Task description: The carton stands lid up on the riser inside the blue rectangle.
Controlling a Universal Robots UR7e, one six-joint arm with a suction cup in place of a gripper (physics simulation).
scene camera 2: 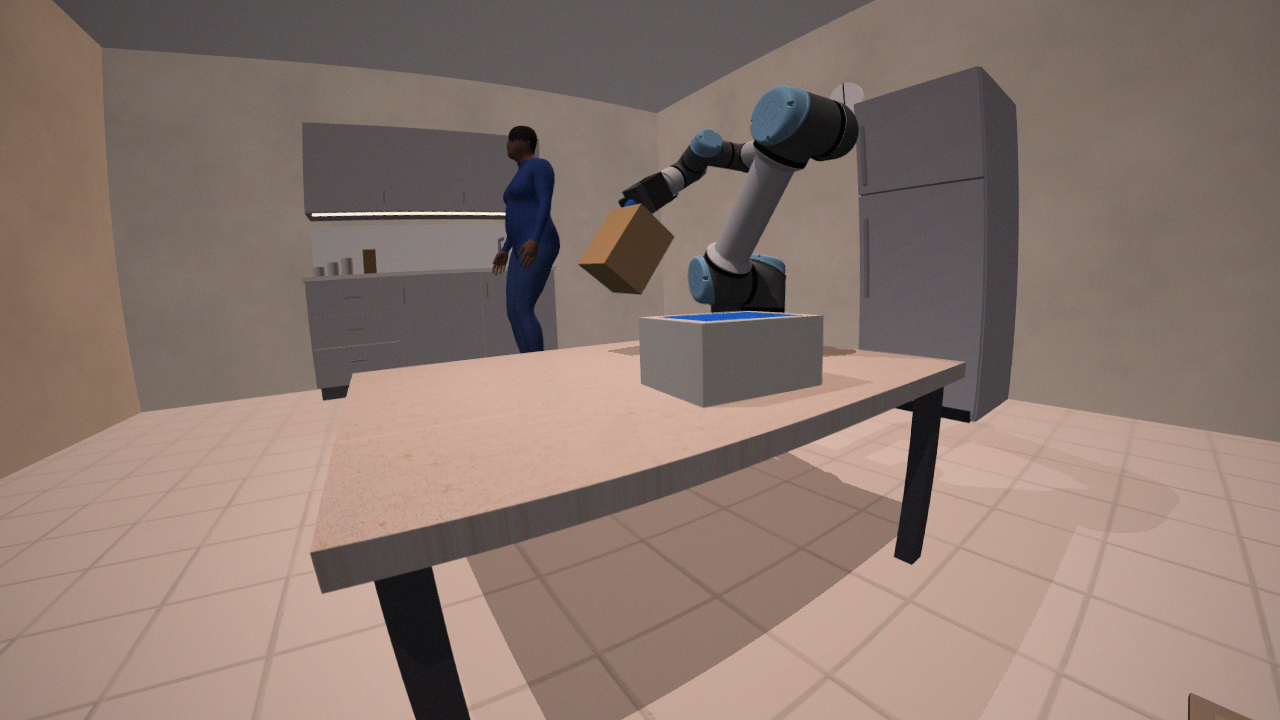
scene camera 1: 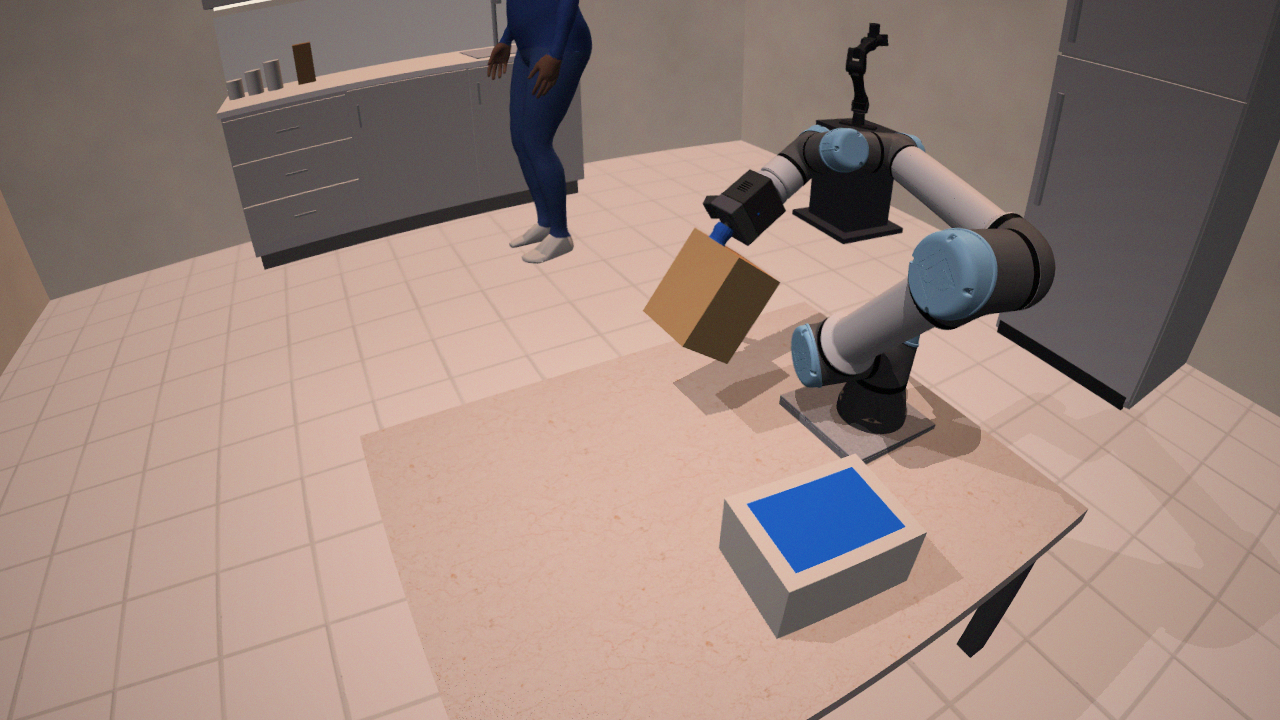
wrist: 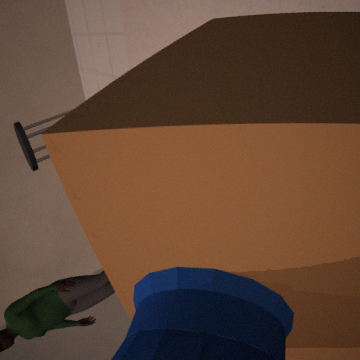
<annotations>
A brown carton shows in scene camera 2, in scene camera 1 and in the wrist view [225, 149]. The same spot on the brown carton: [scene camera 1: 710, 297] is [scene camera 2: 623, 230].
</annotations>
